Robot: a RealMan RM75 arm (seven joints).
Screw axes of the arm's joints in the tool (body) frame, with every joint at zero. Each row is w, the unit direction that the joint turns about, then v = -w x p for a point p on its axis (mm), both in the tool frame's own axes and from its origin. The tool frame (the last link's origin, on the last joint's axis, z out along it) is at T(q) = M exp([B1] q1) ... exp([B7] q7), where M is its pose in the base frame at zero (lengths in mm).
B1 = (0, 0, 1, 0, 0, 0)
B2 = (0, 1, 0, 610, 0, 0)
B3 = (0, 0, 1, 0, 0, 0)
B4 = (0, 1, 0, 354, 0, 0)
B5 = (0, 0, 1, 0, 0, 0)
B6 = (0, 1, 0, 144, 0, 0)
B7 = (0, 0, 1, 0, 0, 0)
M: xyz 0 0 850.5 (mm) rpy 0 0 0 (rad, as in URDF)
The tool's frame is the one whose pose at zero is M.
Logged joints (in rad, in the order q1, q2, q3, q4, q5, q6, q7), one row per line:
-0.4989 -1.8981 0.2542 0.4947 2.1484 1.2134 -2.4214
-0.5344 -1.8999 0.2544 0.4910 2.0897 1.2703 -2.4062
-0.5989 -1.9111 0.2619 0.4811 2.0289 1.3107 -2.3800
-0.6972 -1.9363 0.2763 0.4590 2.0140 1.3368 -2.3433
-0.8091 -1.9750 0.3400 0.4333 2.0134 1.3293 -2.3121
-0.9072 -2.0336 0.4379 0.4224 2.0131 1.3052 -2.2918
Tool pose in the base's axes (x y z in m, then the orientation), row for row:
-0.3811 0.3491 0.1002 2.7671 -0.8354 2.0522
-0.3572 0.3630 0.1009 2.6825 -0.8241 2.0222
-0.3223 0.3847 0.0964 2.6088 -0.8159 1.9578
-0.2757 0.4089 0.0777 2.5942 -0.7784 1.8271
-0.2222 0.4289 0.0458 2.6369 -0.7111 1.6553
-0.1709 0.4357 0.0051 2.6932 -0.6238 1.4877
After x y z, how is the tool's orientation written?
As angles about the fixed x, y, z axes (roll, pitch, yaw), in radians.
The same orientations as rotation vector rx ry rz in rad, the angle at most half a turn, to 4 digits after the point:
-1.4408 -1.9819 -0.9572
-1.5240 -1.9576 -1.0614
-1.6386 -1.9091 -1.1683
-1.8105 -1.8601 -1.2193
-2.0168 -1.8128 -1.1907
-2.2244 -1.7639 -1.1089

